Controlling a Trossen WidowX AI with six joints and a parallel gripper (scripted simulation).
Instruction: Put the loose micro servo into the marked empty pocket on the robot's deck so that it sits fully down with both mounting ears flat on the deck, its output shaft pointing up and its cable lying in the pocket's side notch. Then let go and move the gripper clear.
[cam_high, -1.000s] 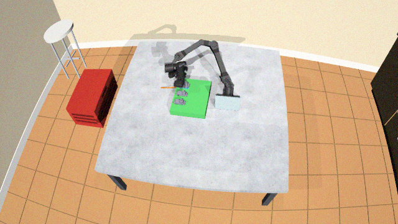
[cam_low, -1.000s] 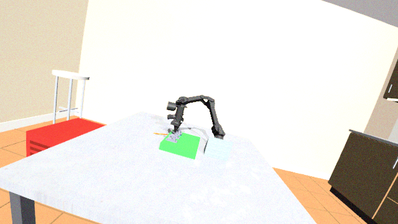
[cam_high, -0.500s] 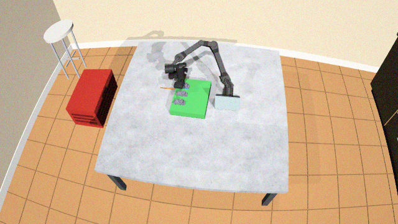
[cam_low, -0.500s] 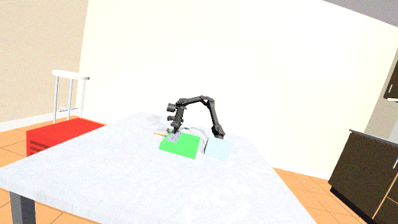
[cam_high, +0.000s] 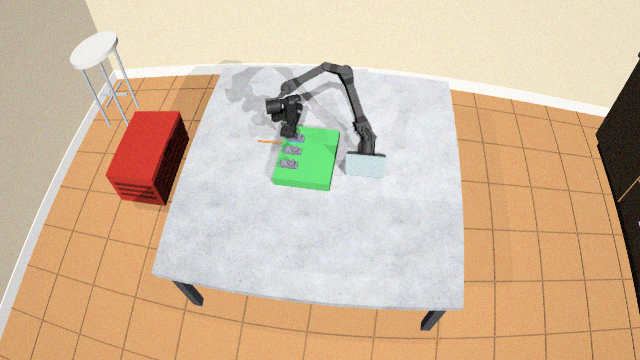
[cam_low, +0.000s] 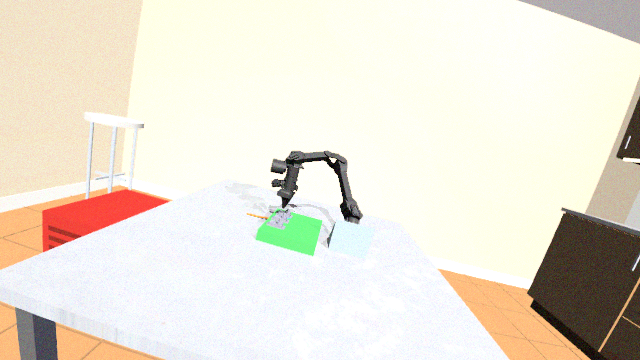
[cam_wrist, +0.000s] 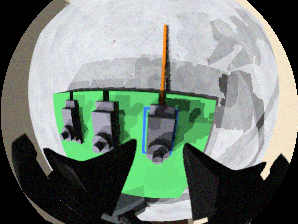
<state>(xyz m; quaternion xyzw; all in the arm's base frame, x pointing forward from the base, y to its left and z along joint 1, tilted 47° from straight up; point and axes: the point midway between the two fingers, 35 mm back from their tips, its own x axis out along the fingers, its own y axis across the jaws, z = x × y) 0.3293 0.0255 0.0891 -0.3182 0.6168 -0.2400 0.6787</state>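
The green deck is 12 cm behind my gripper tip, 7 cm to the left of it and 7 cm below it.
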